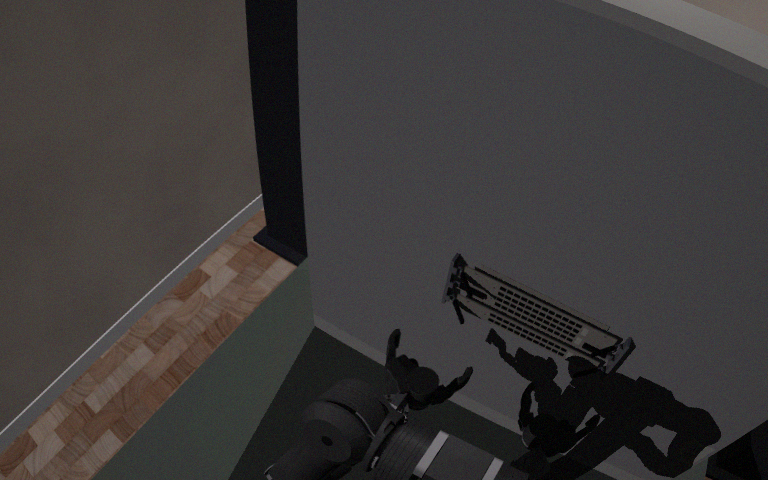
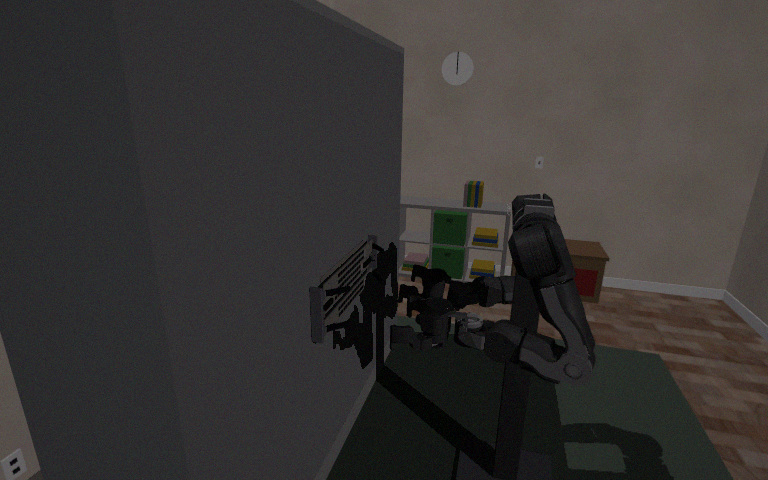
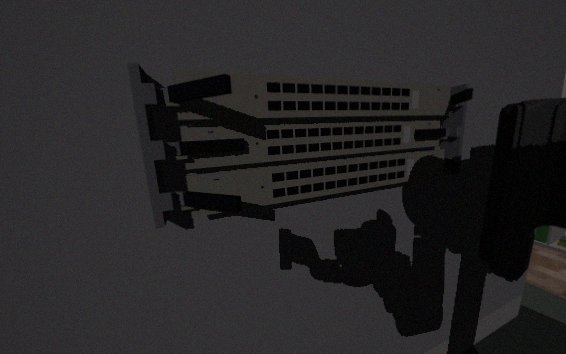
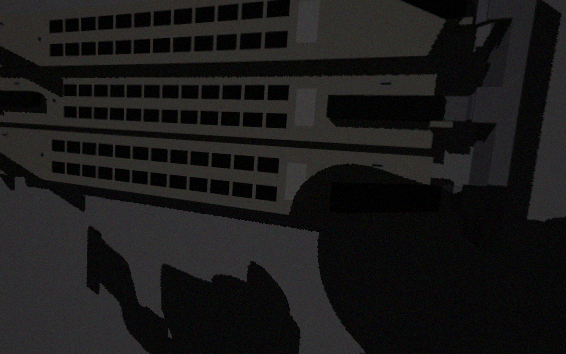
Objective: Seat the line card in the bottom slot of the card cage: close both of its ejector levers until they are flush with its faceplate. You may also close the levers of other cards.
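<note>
The card cage (image 1: 453, 277) (image 2: 317, 314) (image 3: 145, 145) (image 4: 522, 95) holds three cards on a grey panel. The bottom line card (image 3: 250, 189) (image 4: 170, 170) has its left lever (image 3: 212, 201) tilted off the faceplate. Its right lever (image 4: 385, 197) lies along the faceplate in deep shadow; whether it is fully flush is unclear. The middle card's levers (image 3: 215, 147) (image 4: 385, 107) lie along its faceplate. The top card's levers (image 3: 200, 87) (image 3: 460, 96) stand out. My left gripper (image 1: 433, 356) (image 2: 404, 321) is open and empty, left of the cage. My right gripper (image 1: 561, 404) (image 2: 410, 281) is open and empty, below the cage's right part.
The grey panel (image 1: 453, 141) (image 2: 254, 169) rises behind the cage. Arm shadows fall across it and the bottom card's right end. A dark post (image 1: 277, 113) stands at the left. A shelf unit (image 2: 453, 206) and a brown cabinet (image 2: 589, 249) stand farther back.
</note>
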